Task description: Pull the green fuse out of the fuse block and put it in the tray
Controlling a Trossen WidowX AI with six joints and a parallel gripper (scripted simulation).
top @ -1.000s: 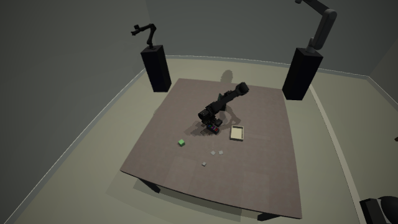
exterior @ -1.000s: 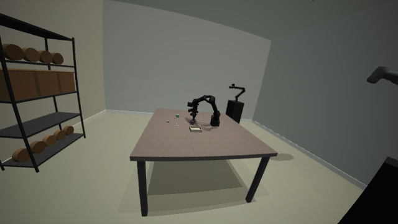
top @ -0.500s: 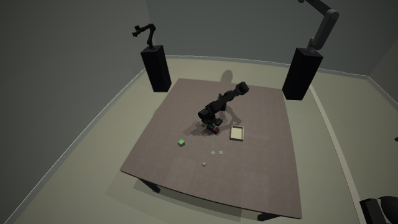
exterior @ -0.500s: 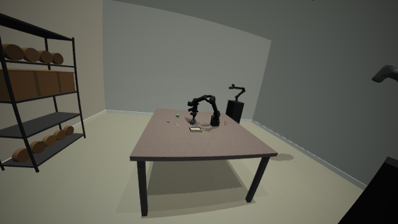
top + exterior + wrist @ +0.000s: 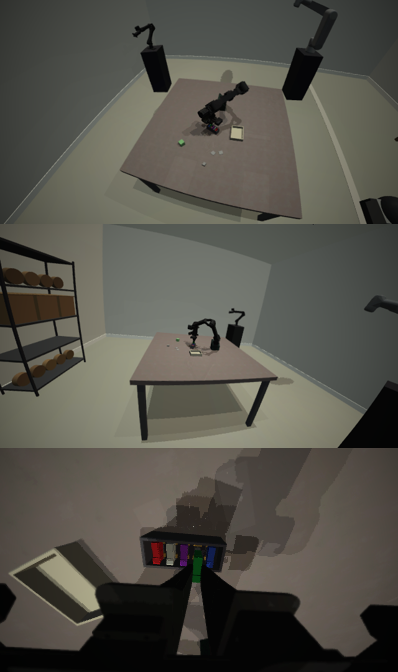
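Right now the tray is 220 mm to the left of my gripper tip, 70 mm below it and 40 mm ahead of it. Round my gripper tip: green fuse (10 mm below).
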